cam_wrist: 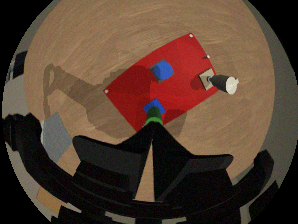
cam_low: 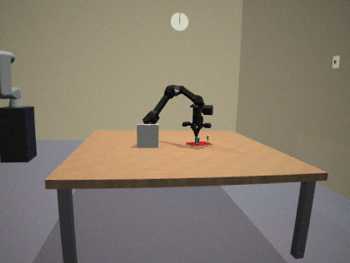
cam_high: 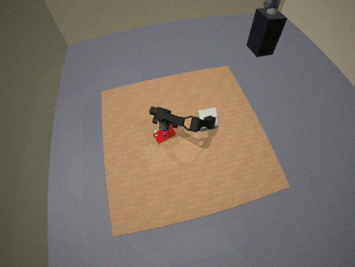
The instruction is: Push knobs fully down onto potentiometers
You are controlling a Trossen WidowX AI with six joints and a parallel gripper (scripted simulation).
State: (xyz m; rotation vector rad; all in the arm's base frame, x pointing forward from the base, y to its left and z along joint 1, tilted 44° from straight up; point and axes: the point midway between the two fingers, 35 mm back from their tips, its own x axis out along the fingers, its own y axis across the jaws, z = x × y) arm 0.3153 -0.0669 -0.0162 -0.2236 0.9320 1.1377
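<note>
Right now my gripper tip is 2 cm above the green knob. Also, from my gripper tip: grey knob: 9 cm ahead, 2 cm to the left.
</note>
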